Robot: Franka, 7 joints.
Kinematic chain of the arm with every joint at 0, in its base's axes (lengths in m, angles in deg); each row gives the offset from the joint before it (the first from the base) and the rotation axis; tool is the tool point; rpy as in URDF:
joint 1: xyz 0 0 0.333 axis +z
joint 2: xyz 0 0 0 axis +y
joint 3: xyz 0 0 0.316 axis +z
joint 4: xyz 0.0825 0 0 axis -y
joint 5: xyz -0.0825 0 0.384 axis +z
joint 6: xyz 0 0 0 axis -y
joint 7: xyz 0.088 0 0 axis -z
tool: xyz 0 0 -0.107 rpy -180 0 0
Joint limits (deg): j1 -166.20..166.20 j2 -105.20..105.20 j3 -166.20..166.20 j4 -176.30..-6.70 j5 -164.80..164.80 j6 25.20..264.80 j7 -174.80..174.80
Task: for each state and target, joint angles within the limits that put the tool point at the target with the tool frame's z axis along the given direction. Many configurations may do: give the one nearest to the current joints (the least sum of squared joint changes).
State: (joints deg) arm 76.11 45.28 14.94 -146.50 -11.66 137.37 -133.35
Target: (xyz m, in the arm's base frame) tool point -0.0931 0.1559 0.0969 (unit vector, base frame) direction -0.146 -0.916 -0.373
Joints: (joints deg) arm 68.23 22.84 33.95 -166.25 14.54 120.81 -133.35
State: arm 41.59 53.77 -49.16 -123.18 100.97 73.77 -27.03
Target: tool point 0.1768 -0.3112 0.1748 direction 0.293 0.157 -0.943
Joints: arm 34.00 71.21 -83.79 -155.19 97.62 92.92 -27.03
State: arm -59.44 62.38 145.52 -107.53 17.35 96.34 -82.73
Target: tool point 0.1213 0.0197 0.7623 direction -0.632 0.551 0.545
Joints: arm -77.17 100.91 164.09 -146.48 70.21 141.44 -82.73
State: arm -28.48 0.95 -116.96 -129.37 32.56 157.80 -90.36
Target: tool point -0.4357 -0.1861 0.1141 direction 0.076 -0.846 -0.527
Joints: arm -36.07 -46.00 -125.26 -134.53 63.76 155.15 -90.36
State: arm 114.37 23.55 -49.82 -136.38 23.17 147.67 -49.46
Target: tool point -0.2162 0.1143 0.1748 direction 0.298 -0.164 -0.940
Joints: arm 156.18 -10.03 -4.72 -176.18 -1.17 146.28 -49.46
